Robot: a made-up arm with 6 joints.
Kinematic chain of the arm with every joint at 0, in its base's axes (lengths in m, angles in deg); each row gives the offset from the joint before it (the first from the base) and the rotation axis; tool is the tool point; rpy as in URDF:
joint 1: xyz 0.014 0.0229 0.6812 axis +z
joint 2: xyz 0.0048 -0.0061 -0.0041 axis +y
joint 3: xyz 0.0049 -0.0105 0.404 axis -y
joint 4: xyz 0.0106 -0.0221 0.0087 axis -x
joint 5: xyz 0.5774 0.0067 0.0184 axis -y
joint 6: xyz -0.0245 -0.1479 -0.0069 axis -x
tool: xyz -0.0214 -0.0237 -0.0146 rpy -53.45 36.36 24
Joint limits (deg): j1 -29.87..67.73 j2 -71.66..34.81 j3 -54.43..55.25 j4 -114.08..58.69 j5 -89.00..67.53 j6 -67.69..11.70
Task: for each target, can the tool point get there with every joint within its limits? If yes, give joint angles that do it. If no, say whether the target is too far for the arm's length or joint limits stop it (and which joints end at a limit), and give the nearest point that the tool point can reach.
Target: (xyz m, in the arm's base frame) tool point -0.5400 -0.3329 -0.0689
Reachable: no: joint limits stop it (at a limit: joint 1, joint 2, joint 3, joint 5) | nearest point 0.0555 -0.1787 0.4117 | short by 0.781 m
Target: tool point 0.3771 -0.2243 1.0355
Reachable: yes | joints -8.81 -21.83 -28.72 -1.39 -59.77 -41.99
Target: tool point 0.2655 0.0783 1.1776
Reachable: yes | joints 39.21 -45.13 -9.56 -76.06 -62.54 -47.41
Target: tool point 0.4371 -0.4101 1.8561
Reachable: no: too far | nearest point 0.3372 -0.3079 1.5754 | short by 0.315 m
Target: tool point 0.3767 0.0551 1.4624
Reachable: yes | joints 30.18 -10.37 22.45 23.34 -69.17 -45.45
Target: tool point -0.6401 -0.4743 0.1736
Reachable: no: joint limits stop it (at a limit: joint 1, joint 2, joint 3, joint 5, joint 6) | nearest point 0.0495 -0.2030 0.4339 | short by 0.785 m
